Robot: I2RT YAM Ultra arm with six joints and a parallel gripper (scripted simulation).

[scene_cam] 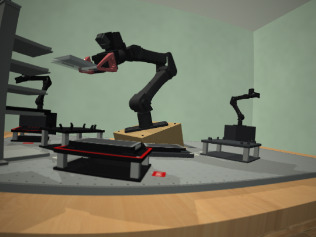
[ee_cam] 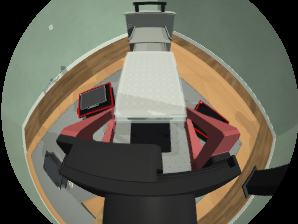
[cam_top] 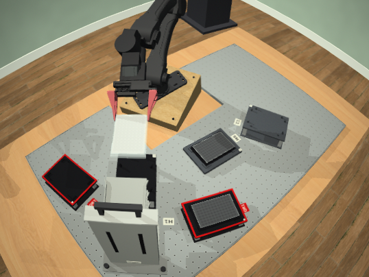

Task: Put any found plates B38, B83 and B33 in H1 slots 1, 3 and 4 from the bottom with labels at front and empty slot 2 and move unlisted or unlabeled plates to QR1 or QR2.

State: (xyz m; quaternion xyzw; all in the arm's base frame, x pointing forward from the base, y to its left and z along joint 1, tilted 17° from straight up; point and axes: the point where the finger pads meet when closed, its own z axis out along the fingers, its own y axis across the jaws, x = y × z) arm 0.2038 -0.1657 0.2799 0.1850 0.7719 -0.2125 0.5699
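My hand is 5 cm short of the pale translucent plate and 3 cm to the left of it. From my hand the other things lie so: plate hotel H1: 25 cm ahead, 16 cm to the right, 11 cm below; then hotel handle: 25 cm ahead, 16 cm to the right, 8 cm above; then red-edged quarantine nest: 23 cm below, 22 cm to the right, 7 cm behind.
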